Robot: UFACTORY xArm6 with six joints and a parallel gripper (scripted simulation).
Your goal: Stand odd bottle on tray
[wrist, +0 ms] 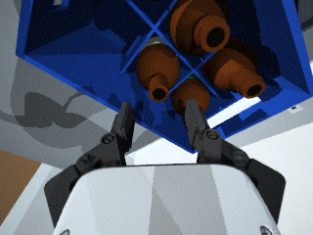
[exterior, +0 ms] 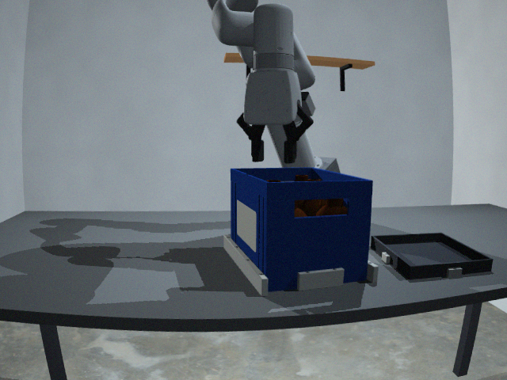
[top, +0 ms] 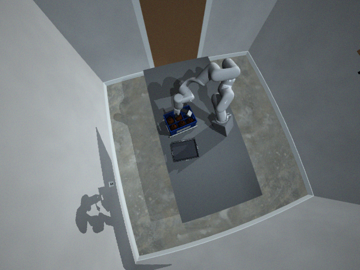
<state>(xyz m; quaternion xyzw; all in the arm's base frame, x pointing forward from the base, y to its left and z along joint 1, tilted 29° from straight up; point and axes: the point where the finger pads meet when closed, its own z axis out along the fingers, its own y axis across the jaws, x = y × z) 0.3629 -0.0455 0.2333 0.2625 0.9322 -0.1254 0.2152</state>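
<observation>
Now: hand 13 cm above the bottle. Also, from my hand: blue crate (13 cm below, 4 cm to the left); dark tray (33 cm to the left, 20 cm below, 1 cm ahead).
</observation>
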